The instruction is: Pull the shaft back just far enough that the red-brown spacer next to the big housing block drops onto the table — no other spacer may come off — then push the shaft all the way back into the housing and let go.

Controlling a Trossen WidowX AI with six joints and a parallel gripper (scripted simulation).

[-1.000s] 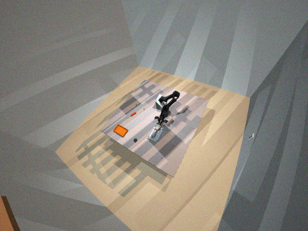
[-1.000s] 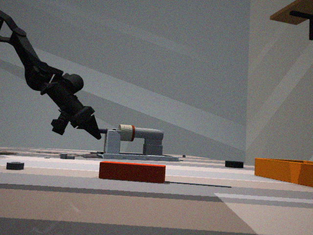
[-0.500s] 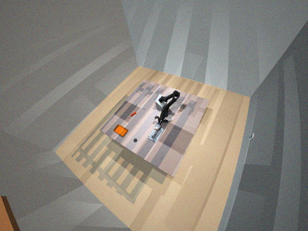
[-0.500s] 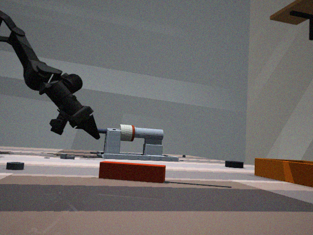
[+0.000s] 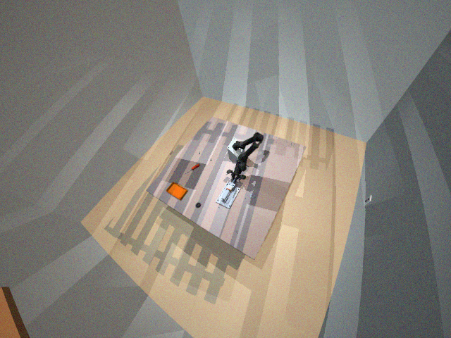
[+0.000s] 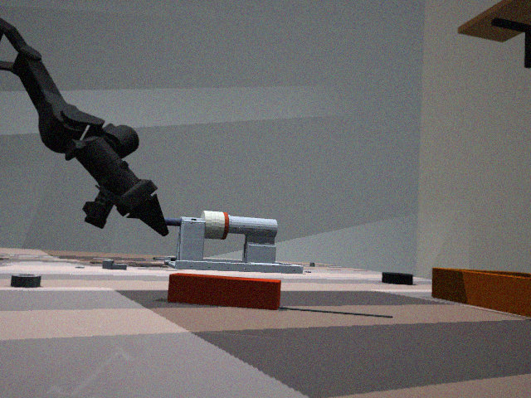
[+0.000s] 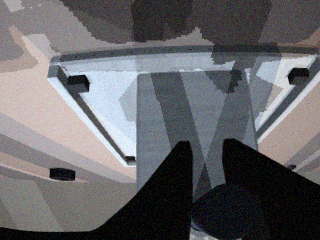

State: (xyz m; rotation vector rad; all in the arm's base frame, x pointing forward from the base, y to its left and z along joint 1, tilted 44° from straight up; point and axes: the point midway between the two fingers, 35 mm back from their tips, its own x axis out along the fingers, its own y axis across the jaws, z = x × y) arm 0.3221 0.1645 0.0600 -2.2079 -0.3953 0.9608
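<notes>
My gripper tip is now 10 cm short of the red-brown spacer and 2 cm below it. From my gripper tip the other things lie so: black ring 35 cm ahead, 21 cm to the right, 5 cm below; then orange tray 32 cm ahead, 50 cm to the right, 5 cm below.
</notes>
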